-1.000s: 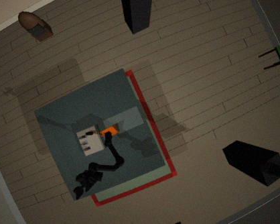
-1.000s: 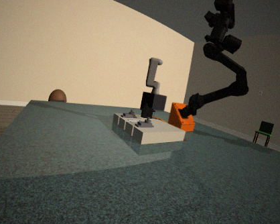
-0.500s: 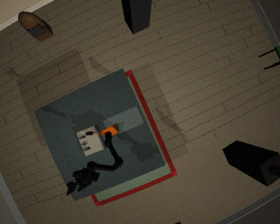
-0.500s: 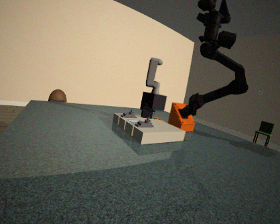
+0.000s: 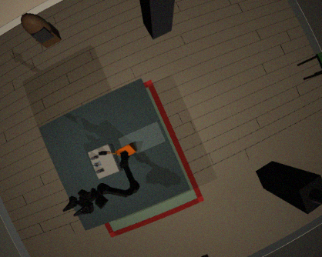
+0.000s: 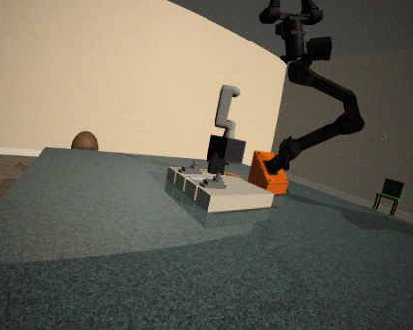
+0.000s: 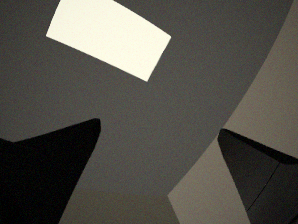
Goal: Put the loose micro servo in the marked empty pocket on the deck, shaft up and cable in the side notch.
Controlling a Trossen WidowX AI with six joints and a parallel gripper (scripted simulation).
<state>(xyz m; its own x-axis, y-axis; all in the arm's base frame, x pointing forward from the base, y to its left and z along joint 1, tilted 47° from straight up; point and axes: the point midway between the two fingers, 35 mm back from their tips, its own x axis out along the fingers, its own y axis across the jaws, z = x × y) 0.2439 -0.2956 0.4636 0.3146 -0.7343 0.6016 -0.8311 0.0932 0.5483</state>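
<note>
Now: the beige robot deck 640 mm below my gripper tip, 150 mm to the right of it and 40 mm behind it.
</note>
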